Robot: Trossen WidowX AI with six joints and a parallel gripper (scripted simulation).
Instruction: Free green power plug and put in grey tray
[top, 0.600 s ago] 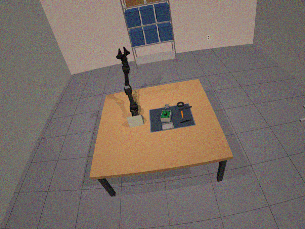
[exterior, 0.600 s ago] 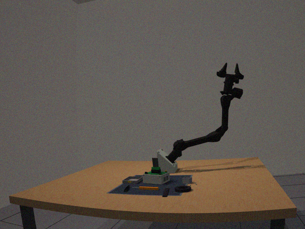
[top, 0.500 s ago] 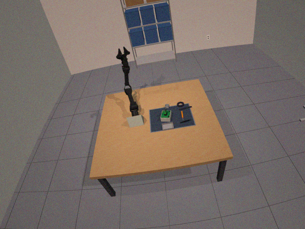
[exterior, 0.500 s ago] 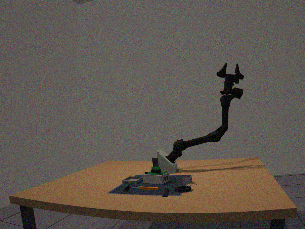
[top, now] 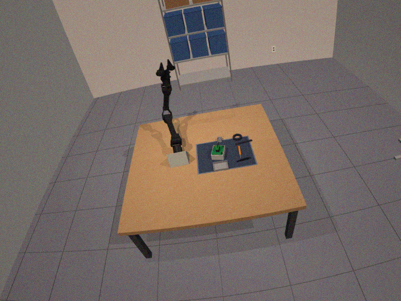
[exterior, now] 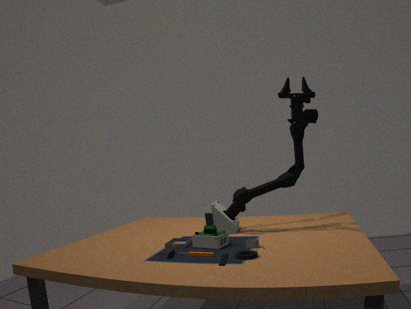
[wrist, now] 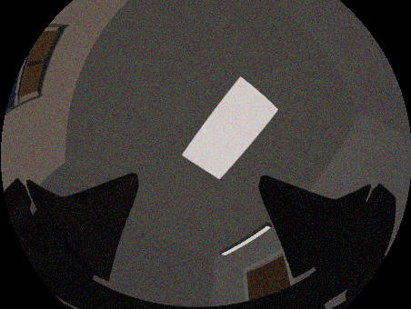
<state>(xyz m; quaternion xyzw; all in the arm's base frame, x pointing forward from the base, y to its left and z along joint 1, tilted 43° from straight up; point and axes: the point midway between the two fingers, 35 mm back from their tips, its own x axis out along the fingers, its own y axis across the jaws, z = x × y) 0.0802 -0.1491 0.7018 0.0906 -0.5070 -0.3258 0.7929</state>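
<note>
The green power plug lies 650 mm below my gripper tip, 350 mm to the right of it and 330 mm ahead of it. Round my gripper tip: dark blue mat 730 mm below, 380 mm ahead, 350 mm to the right; then grey tray 730 mm below, 490 mm to the right, 340 mm ahead; then orange screwdriver 730 mm below, 500 mm ahead, 330 mm to the right.
</note>
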